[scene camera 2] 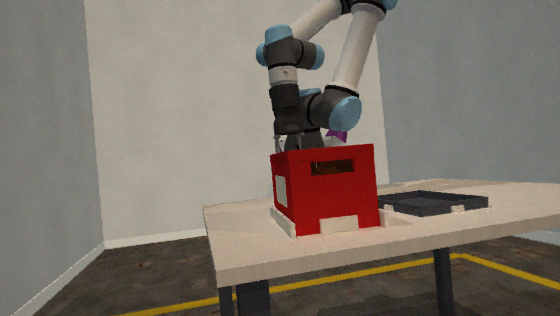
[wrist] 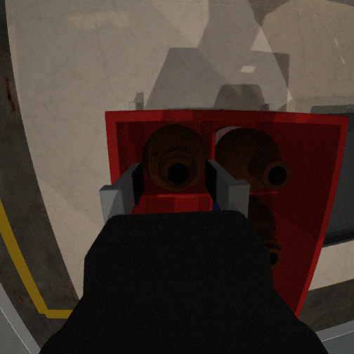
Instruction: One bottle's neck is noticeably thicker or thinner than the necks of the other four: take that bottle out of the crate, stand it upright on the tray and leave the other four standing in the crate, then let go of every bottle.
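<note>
The red crate stands on the table and holds brown bottles. One bottle stands in the back-left compartment in the wrist view. A second bottle is right of it, and a third bottle is partly hidden behind the gripper. Other bottles are hidden, and which neck differs cannot be told. My gripper is open and empty at the crate's rim, its fingers either side of the first bottle's mouth in the wrist view, with gaps. The dark tray lies right of the crate.
Crate walls and red dividers stand close around the fingers. A pale strip lies along the crate's left foot and a pale block stands between crate and tray. A bit of purple clothing shows behind the arm.
</note>
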